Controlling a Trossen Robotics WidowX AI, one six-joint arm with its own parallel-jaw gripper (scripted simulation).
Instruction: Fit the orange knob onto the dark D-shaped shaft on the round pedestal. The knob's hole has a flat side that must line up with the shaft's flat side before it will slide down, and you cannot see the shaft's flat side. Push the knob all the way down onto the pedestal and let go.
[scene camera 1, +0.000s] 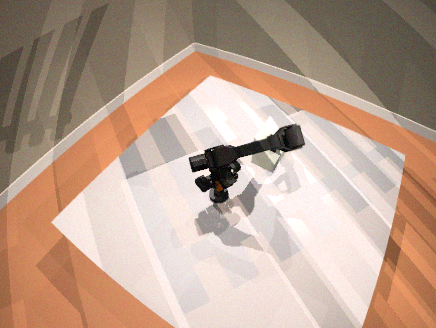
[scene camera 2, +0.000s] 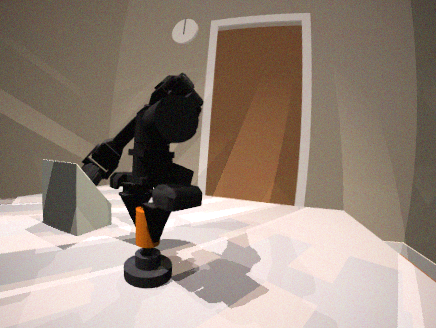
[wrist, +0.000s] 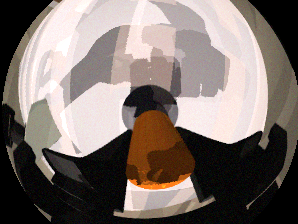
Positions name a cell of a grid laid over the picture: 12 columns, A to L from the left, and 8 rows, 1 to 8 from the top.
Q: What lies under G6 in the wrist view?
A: An orange knob.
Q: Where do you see my gripper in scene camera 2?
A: At E6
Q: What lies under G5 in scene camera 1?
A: My gripper.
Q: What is my gripper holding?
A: An orange knob.
